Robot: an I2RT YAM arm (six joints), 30 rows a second.
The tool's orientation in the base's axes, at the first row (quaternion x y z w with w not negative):
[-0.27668, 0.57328, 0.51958, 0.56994]
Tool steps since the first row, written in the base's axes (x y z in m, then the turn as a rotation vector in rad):
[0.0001, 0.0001, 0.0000, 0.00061, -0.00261, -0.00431]
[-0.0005, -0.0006, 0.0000, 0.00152, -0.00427, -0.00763]
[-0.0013, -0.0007, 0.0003, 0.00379, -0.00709, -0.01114]
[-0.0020, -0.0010, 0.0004, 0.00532, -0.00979, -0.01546]
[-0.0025, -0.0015, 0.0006, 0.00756, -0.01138, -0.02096]
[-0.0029, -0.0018, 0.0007, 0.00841, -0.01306, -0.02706]
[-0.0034, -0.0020, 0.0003, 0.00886, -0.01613, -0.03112]
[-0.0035, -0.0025, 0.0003, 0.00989, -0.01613, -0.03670]
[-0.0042, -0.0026, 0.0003, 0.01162, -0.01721, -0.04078]
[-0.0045, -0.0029, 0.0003, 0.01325, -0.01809, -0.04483]
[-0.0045, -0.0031, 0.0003, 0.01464, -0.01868, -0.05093]
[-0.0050, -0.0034, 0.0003, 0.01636, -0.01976, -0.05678]
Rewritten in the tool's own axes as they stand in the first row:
[0.0000, -0.0001, 0.0001, 0.00322, -0.00256, -0.00297]
[-0.0001, 0.0003, -0.0007, 0.00571, -0.00483, -0.00478]
[-0.0002, 0.0011, -0.0011, 0.00779, -0.00875, -0.00718]
[-0.0003, 0.0016, -0.0016, 0.01081, -0.01218, -0.00990]
[-0.0005, 0.0020, -0.0022, 0.01510, -0.01625, -0.01158]
[-0.0006, 0.0023, -0.0026, 0.02021, -0.01924, -0.01395]
[-0.0002, 0.0026, -0.0030, 0.02310, -0.02173, -0.01735]
[-0.0003, 0.0025, -0.0035, 0.02815, -0.02424, -0.01804]
[-0.0002, 0.0031, -0.0038, 0.03135, -0.02728, -0.01916]
[-0.0002, 0.0033, -0.0042, 0.03460, -0.03017, -0.02013]
[-0.0002, 0.0032, -0.0044, 0.03990, -0.03333, -0.02132]
[-0.0002, 0.0036, -0.0049, 0.04477, -0.03686, -0.02278]

